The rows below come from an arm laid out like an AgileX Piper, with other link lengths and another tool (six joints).
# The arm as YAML. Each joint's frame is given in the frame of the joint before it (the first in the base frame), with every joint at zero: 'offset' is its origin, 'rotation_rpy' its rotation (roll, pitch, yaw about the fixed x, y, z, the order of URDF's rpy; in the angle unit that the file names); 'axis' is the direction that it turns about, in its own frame. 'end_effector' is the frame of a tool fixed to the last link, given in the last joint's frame.
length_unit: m
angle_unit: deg
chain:
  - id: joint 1
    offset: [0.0, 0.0, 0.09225]
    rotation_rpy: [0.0, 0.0, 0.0]
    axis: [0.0, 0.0, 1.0]
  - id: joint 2
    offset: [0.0, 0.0, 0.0]
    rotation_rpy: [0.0, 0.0, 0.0]
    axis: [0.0, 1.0, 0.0]
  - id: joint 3
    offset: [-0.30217, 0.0, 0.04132]
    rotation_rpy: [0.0, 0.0, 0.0]
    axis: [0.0, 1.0, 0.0]
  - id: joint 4
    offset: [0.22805, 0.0, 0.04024]
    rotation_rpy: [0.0, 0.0, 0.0]
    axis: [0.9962, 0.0, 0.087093]
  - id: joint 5
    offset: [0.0, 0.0, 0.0]
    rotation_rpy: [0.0, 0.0, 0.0]
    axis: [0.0, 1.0, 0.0]
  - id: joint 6
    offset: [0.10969, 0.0, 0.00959]
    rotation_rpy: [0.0, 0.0, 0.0]
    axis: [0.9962, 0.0, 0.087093]
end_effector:
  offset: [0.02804, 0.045, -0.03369]
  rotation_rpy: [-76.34, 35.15, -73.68]
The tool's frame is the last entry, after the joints.
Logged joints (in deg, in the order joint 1, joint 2, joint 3, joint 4, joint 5, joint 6), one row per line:
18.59 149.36 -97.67 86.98 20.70 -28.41
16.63 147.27 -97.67 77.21 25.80 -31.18
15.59 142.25 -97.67 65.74 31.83 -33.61
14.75 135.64 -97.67 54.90 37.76 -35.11
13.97 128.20 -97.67 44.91 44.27 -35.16
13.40 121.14 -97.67 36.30 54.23 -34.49
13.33 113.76 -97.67 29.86 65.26 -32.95
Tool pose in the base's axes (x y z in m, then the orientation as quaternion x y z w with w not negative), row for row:
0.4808 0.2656 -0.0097 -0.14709 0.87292 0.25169 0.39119
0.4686 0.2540 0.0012 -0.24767 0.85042 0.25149 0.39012
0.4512 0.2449 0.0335 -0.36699 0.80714 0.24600 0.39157
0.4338 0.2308 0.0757 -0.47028 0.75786 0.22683 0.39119
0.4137 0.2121 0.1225 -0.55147 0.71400 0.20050 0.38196
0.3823 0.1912 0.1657 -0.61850 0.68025 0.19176 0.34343
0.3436 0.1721 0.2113 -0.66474 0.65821 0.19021 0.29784
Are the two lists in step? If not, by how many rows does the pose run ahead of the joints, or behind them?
They are in step.
